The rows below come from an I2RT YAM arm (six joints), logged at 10 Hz.
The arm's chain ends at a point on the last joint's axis. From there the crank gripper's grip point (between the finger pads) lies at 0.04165 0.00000 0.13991 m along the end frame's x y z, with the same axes.
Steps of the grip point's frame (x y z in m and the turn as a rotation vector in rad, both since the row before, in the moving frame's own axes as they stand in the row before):
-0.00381 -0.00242 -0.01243 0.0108 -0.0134 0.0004
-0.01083 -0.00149 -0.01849 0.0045 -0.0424 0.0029
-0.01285 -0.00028 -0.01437 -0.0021 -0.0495 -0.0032
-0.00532 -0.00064 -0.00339 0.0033 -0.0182 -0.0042
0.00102 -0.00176 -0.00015 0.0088 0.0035 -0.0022
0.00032 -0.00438 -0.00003 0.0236 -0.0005 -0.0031
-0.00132 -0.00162 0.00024 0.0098 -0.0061 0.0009
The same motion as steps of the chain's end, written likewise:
-0.00193 -0.00092 -0.01297 0.0108 -0.0134 0.0004
-0.00486 -0.00097 -0.02013 0.0045 -0.0424 0.0029
-0.00588 -0.00045 -0.01626 -0.0021 -0.0495 -0.0032
-0.00277 -0.00001 -0.00412 0.0033 -0.0182 -0.0042
0.00053 -0.00044 0.00000 0.0088 0.0035 -0.0022
0.00040 -0.00095 -0.00001 0.0236 -0.0005 -0.0031
-0.00047 -0.00028 0.00000 0.0098 -0.0061 0.0009

